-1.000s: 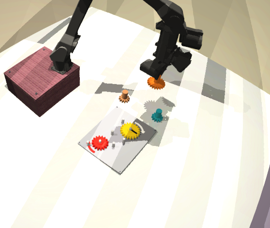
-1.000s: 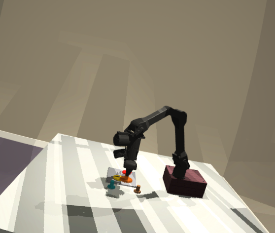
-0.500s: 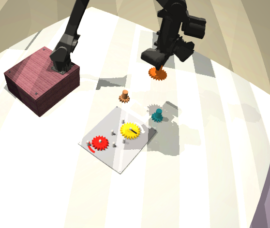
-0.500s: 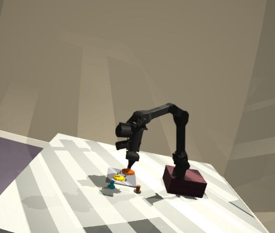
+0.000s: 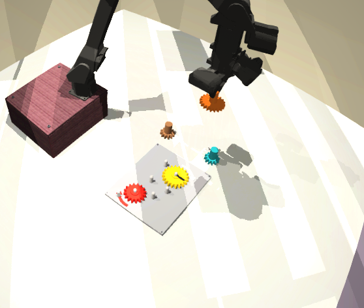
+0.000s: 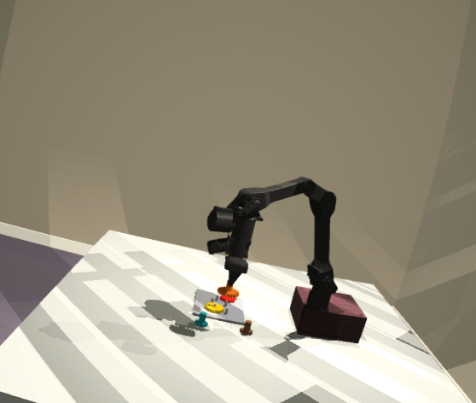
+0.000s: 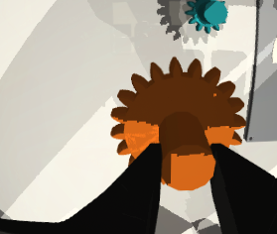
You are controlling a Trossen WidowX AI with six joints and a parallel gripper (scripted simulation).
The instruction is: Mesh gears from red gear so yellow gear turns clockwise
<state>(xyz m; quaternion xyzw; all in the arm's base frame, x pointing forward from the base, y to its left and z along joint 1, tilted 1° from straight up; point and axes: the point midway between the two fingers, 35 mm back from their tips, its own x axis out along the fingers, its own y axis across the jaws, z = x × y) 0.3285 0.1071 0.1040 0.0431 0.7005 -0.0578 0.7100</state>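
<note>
The red gear lies 6 cm behind my gripper tip, 25 cm to the right of it and 15 cm below it. Also, from my gripper tip: teal gear 5 cm ahead, 5 cm to the right, 15 cm below; orange gear 1 cm below; brown gear 9 cm behind, 3 cm to the right, 15 cm below.
</note>
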